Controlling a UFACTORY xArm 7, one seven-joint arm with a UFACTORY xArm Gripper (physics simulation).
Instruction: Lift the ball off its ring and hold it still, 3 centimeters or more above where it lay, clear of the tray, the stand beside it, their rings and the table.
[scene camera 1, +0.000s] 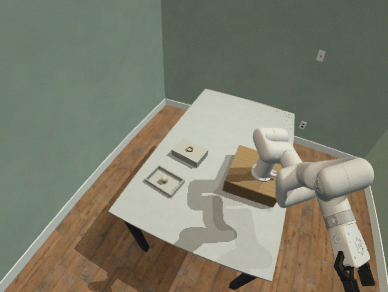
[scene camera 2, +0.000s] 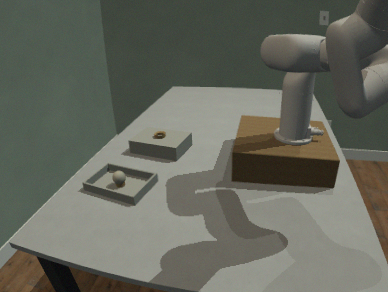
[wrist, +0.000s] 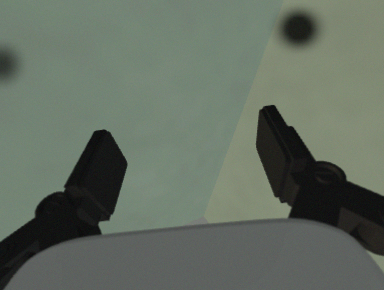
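Note:
A small pale ball rests on its ring inside the shallow grey tray; most of that ring is hidden under the ball. The stand, a low pale block, is beside the tray on the table and bears an empty orange-brown ring. My gripper is open, with nothing between its black fingers. In the first scene view it is at the lower right, beyond the table's edge and far from the ball. It does not show in the second scene view.
The white table bears a wooden block, on which the arm's base stands. The arm reaches out over the table's right side. Its shadow falls on the table between the wooden block and the tray. Green walls stand behind.

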